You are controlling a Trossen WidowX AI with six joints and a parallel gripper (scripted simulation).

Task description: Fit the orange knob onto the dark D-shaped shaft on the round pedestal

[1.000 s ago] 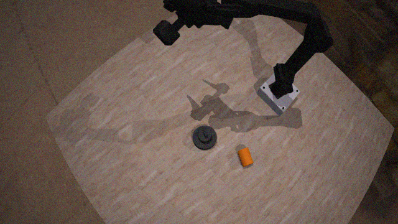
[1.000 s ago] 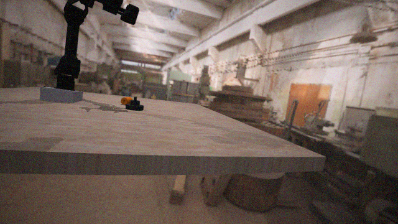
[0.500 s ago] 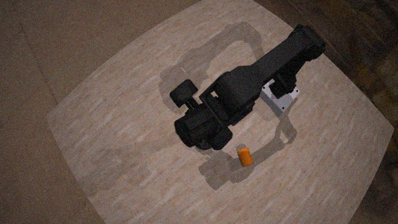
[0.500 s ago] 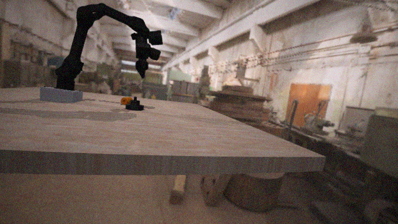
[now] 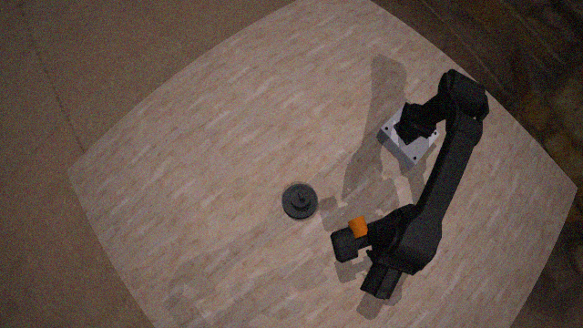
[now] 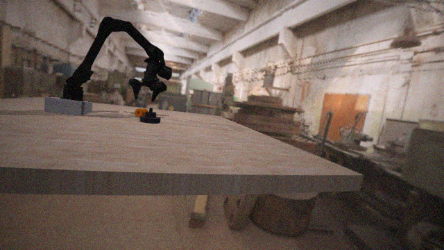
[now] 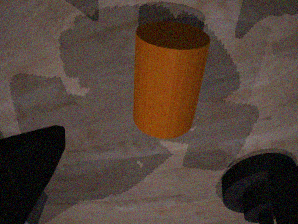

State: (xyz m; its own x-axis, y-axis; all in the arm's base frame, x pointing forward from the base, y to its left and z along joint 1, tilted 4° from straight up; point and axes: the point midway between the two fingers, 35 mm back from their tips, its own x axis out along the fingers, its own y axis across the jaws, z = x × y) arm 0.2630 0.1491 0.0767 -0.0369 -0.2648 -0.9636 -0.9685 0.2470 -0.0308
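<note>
The orange knob is 6 cm below my gripper tip. Round my gripper tip: dark pedestal 8 cm ahead, 14 cm to the right, 5 cm below.
</note>
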